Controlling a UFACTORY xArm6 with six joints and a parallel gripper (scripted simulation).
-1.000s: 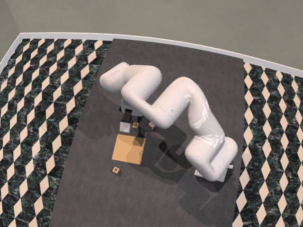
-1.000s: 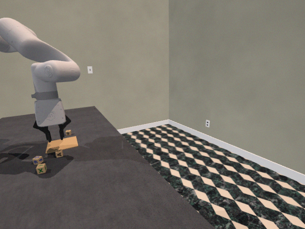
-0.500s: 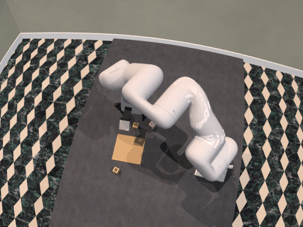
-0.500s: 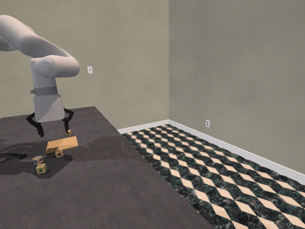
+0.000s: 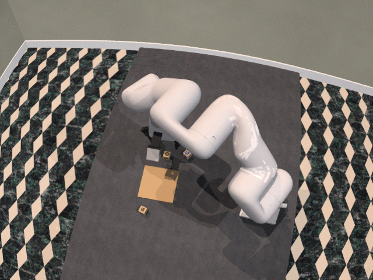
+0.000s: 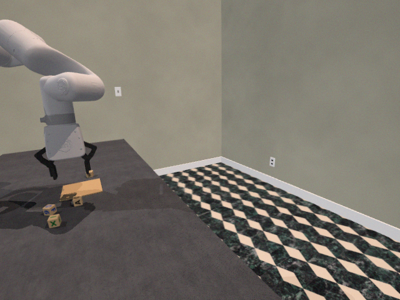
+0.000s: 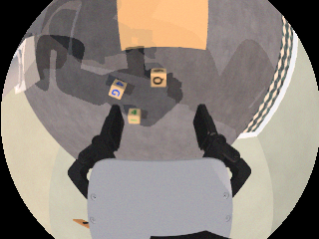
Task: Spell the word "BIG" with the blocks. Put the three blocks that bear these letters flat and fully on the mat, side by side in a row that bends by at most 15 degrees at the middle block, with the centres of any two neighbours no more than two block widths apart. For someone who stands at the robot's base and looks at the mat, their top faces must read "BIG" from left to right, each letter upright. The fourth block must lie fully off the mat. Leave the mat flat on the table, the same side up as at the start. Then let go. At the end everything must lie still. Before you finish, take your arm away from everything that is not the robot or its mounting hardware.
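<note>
The B block lies 25 cm to the left of my hand, 10 cm below it and 4 cm ahead of it. Also, from my hand: tan mat 12 cm to the left, 11 cm below, 1 cm ahead; then G block 10 cm below, 8 cm behind, 2 cm to the right.
</note>
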